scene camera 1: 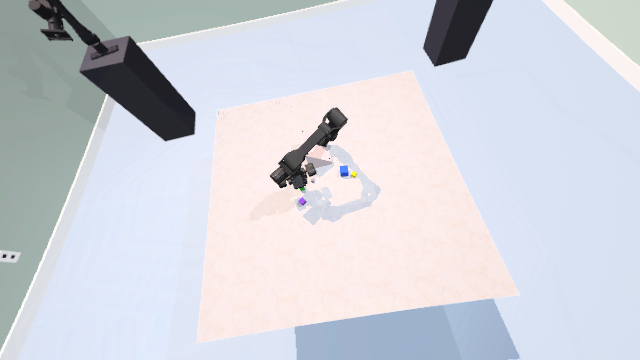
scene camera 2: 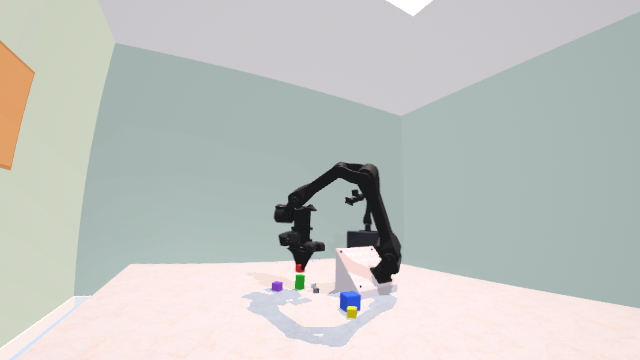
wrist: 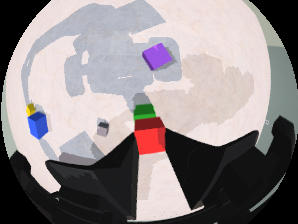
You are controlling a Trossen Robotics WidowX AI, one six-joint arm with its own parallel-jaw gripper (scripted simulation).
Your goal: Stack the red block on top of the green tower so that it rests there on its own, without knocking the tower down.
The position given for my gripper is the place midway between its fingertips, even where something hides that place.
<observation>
My gripper (scene camera 2: 300, 269) carries a red block (wrist: 149, 132).
My gripper is seen too in the wrist view (wrist: 149, 134). Scene camera 1 misses the red block, which is hidden by my gripper.
</observation>
